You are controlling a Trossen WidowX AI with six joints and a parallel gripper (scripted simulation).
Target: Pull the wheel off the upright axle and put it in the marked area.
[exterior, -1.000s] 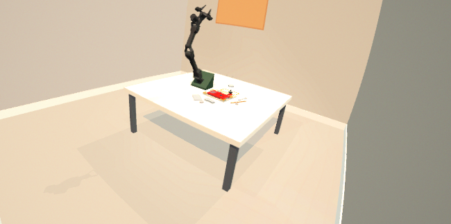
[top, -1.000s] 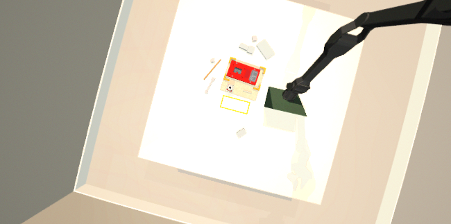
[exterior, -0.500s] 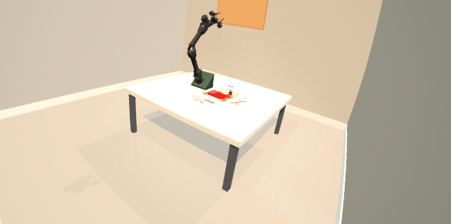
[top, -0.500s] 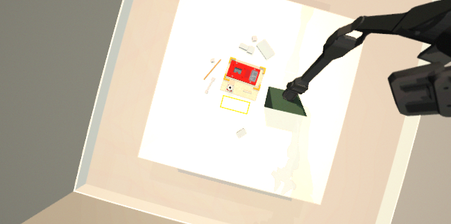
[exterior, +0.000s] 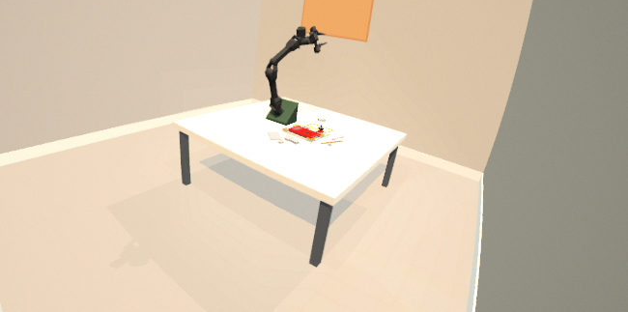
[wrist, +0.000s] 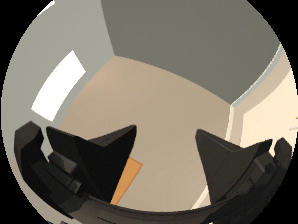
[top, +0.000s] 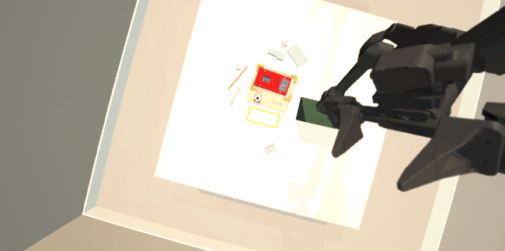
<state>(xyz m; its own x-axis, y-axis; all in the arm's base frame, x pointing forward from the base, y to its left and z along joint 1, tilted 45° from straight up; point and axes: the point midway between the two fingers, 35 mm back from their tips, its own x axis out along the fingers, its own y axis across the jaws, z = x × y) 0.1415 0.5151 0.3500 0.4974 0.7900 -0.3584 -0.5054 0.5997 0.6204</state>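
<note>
Right now my gripper tip is 130 mm short of the grey wheel, 90 mm to the left of it and 620 mm above it. Also, from my gripper tip: orange rod (280 mm ahead, 170 mm to the right, 660 mm below).
</note>
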